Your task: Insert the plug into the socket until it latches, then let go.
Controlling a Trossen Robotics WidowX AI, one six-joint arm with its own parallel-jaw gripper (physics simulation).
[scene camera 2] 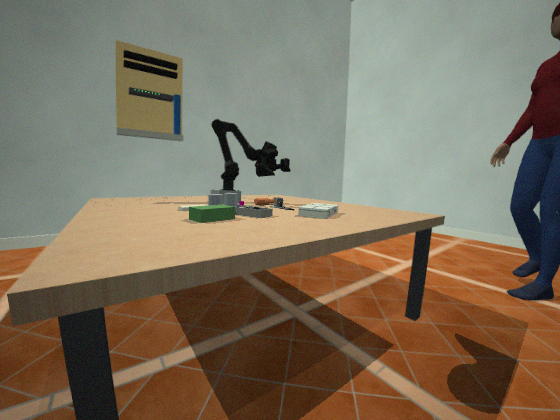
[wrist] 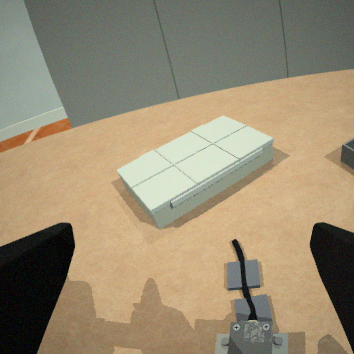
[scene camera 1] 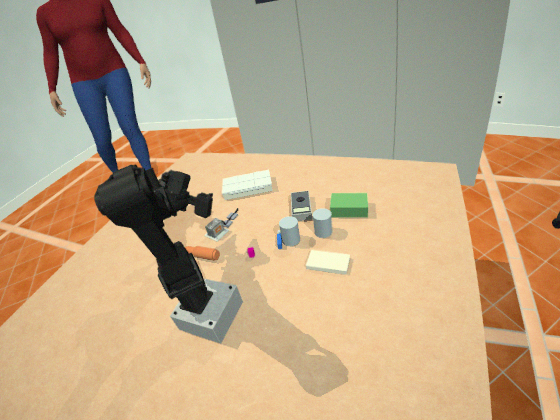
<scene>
same spot on green block: [scene camera 1: 342,204] = [scene camera 2: 214,205]
</scene>
